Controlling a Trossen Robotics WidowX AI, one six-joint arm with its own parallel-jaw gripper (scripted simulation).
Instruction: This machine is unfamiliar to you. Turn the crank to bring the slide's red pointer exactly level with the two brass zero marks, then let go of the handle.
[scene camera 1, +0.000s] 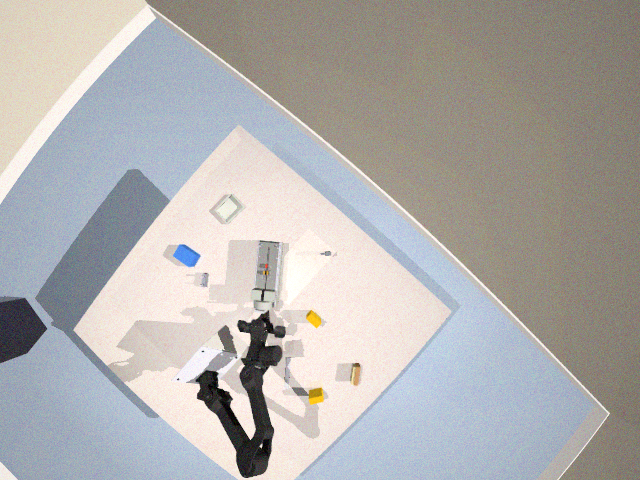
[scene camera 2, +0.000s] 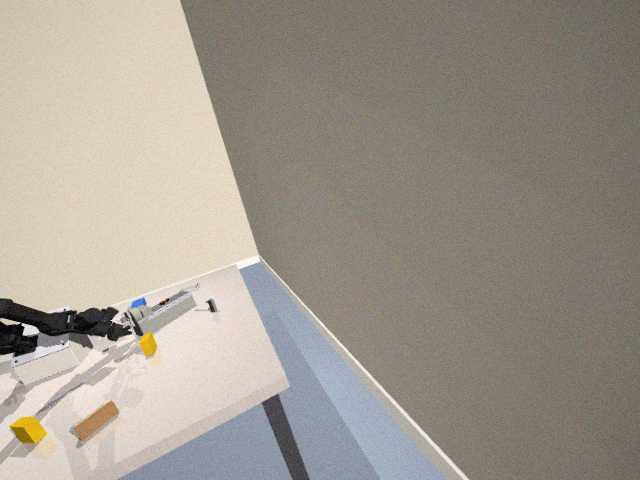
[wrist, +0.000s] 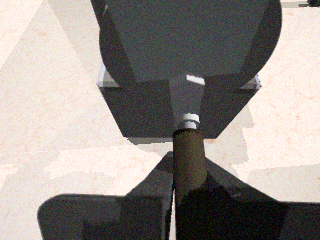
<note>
In view: the gripper (scene camera 1: 266, 310), a grey slide machine (scene camera 1: 265, 293) and a brown block (scene camera 2: 87, 426).
The gripper shows as well in scene camera 2 (scene camera 2: 131, 332) and in the wrist view (wrist: 182, 157). The grey slide machine shows as well in scene camera 2 (scene camera 2: 146, 319). The wrist view misses the brown block: it is out of frame.
</note>
